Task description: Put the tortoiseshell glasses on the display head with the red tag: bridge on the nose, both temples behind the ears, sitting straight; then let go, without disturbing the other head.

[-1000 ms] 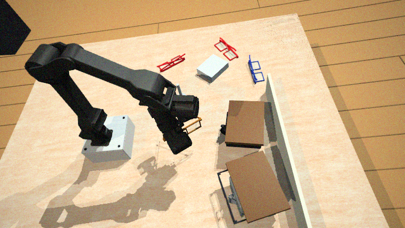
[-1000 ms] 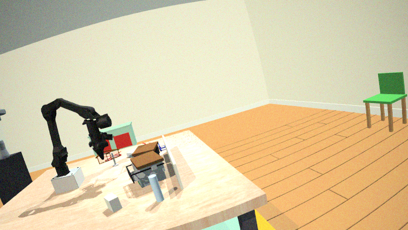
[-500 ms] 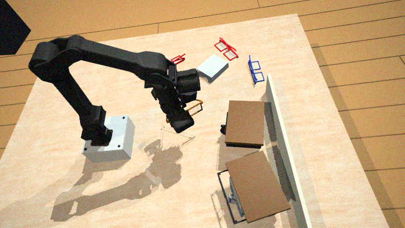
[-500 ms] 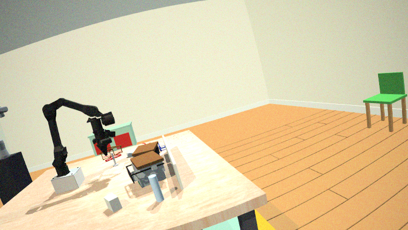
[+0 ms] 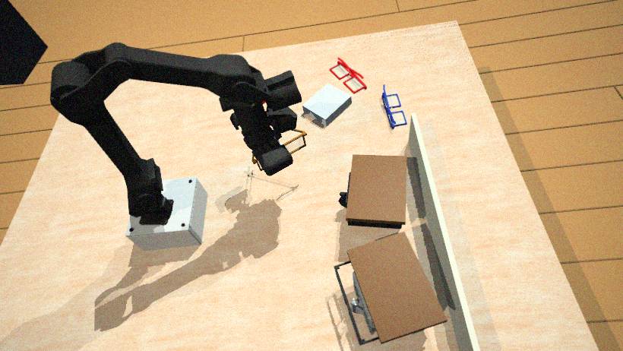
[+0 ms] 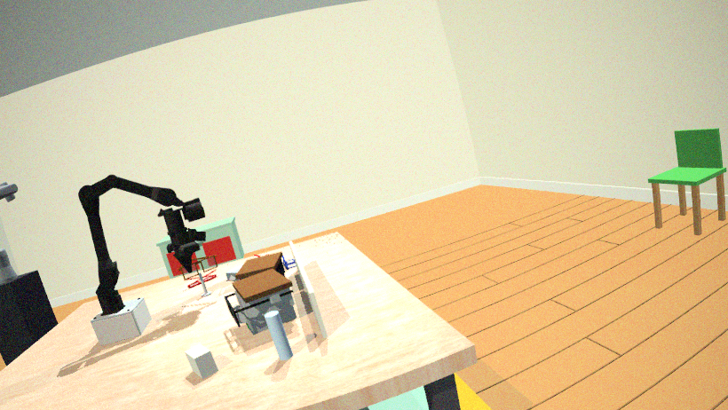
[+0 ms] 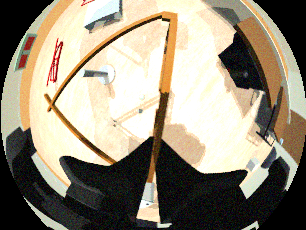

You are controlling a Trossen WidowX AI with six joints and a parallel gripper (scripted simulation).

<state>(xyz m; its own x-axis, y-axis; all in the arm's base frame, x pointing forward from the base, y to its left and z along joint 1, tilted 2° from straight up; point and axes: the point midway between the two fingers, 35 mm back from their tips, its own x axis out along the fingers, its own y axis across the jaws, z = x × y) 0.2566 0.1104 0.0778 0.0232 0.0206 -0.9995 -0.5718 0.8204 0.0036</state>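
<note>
Now: gripper tip 12 cm to the right of the white peg, 9 cm above it and 1 cm past it. Also, from my gripper tip: pale blue cylinder (50 cm to the right, 31 cm ahead, 7 cm below); then white cube (48 cm to the right, 13 cm ahead, 9 cm below); then long white board (37 cm ahead, 16 cm to the right, 6 cm below).
</note>
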